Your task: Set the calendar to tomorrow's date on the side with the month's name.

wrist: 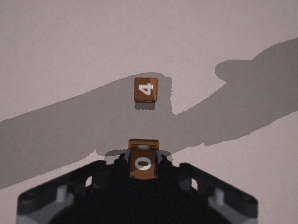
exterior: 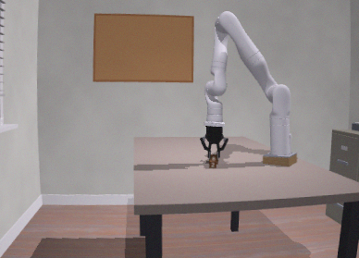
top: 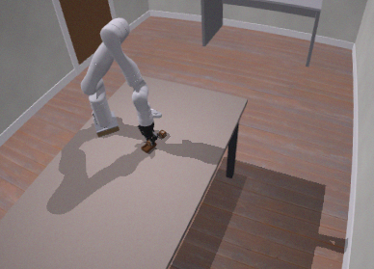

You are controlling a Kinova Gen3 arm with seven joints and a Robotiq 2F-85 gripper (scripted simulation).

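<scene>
Now: hand 1 cm above the brown number cube. From my hand the other things lie so: brown calendar tray (1 cm behind, 1 cm to the right, 3 cm below); digit cube (4 cm ahead, 8 cm to the left, 2 cm below).
</scene>
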